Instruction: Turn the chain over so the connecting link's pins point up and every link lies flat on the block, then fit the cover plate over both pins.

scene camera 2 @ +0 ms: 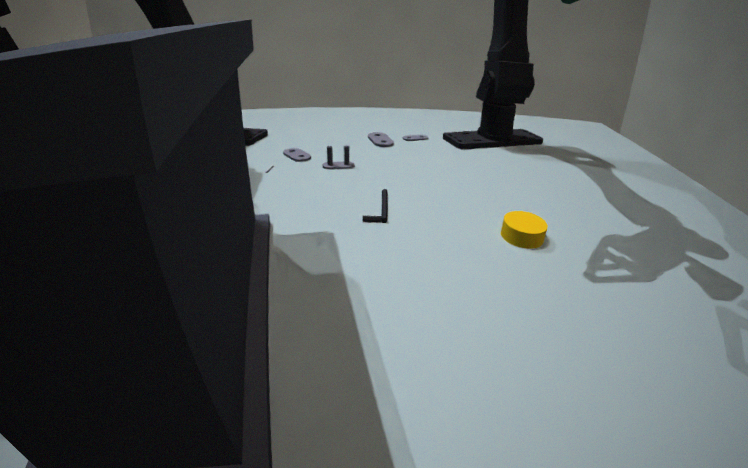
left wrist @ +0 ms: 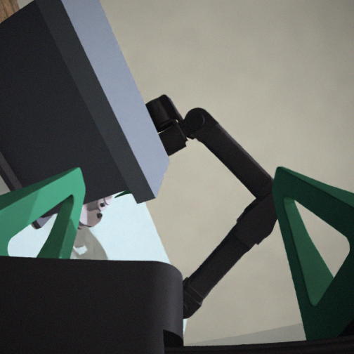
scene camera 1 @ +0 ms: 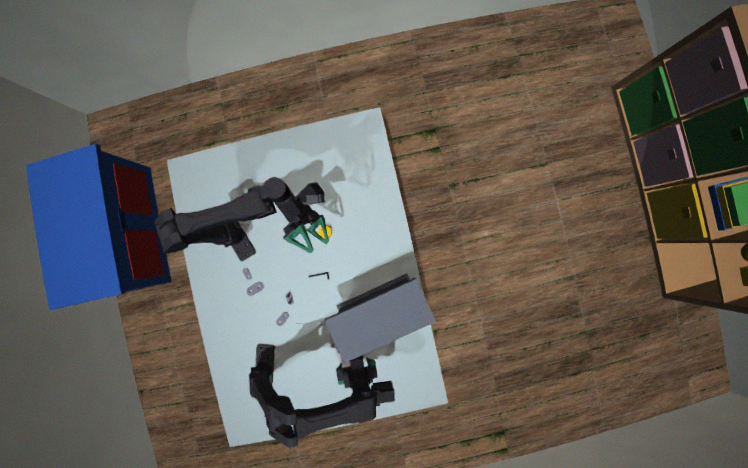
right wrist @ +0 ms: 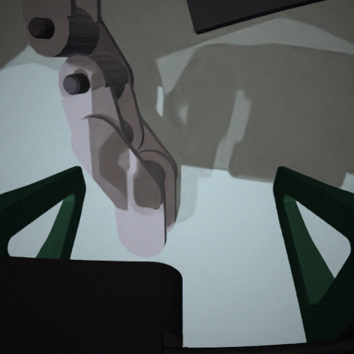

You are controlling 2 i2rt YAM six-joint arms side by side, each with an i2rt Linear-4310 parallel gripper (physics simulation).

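Seen in the pictures: left gripper, fingertip midpoint: (scene camera 1: 320,247); left arm's base, origin of the base link: (scene camera 2: 494,140) (scene camera 1: 236,235); right arm's base, origin of the base link: (scene camera 1: 264,369).
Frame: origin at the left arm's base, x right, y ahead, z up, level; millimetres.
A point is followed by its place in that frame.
The grey block (scene camera 1: 380,320) @(x 531, y 338, z 220 mm) (scene camera 2: 66,126) @(x 498, y 502, z 204 mm) (left wrist: 117,95) stands large at the lower right in scene camera 1. Part of the mauve chain (left wrist: 92,216) (right wrist: 142,230) shows below it in the left wrist view. In the right wrist view the chain runs from the upper left, with pin ends at its side; its lowest link shows between spread fingers. My right gripper (right wrist: 179,176) is open and empty. My left gripper (scene camera 1: 318,246) @(x 243, y 314, z 321 mm) (left wrist: 178,177) is open and empty, above the table near the yellow disc. A link plate with two upright pins (scene camera 2: 338,164) @(x 322, y 55, z 3 mm) lies on the table. Which loose plate is the cover is unclear.
Loose two-hole plates (scene camera 1: 254,288) @(x 216, y -44, z 5 mm) (scene camera 1: 282,318) @(x 373, y -11, z 5 mm) (scene camera 2: 380,139) @(x 223, y -32, z 7 mm) (scene camera 2: 296,154) @(x 376, y -8, z 4 mm) and a smaller plate (scene camera 1: 246,273) @(x 148, y -42, z 3 mm) (scene camera 2: 414,137) @(x 154, y -38, z 3 mm) lie near the arm bases. A black L-shaped key (scene camera 1: 318,274) @(x 301, y 201, z 4 mm) (scene camera 2: 384,205) @(x 305, y 207, z 6 mm) and a yellow disc (scene camera 1: 329,232) @(x 187, y 325, z 19 mm) (scene camera 2: 524,229) @(x 189, y 324, z 19 mm) are on the table.
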